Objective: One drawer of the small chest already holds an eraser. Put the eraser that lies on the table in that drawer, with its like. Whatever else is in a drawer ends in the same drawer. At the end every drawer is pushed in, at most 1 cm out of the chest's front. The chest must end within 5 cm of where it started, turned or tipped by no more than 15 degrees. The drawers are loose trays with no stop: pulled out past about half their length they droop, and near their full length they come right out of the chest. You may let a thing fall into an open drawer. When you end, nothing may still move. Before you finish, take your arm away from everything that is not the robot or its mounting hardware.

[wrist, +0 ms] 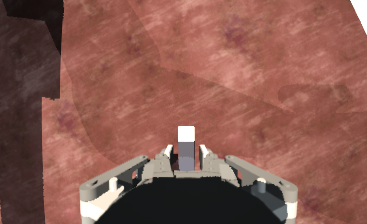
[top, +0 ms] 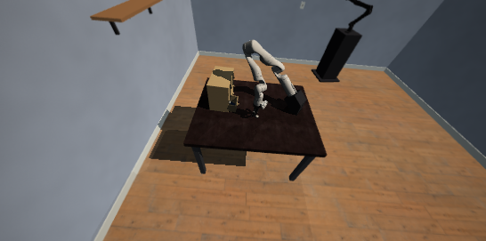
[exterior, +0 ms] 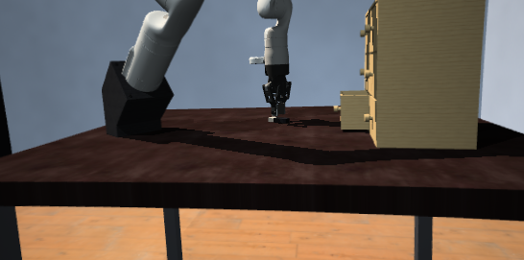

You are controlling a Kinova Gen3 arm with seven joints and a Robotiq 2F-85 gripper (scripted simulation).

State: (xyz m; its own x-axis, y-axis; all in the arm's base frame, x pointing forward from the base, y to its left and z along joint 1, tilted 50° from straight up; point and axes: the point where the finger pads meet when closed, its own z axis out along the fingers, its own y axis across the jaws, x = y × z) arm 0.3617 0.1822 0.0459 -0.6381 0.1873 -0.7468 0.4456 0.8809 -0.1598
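My hand is 10 mm past the white eraser and 30 mm above it. The rest, counted from my hand: blue eraser: 220 mm ahead, 170 mm to the right, 20 mm below.
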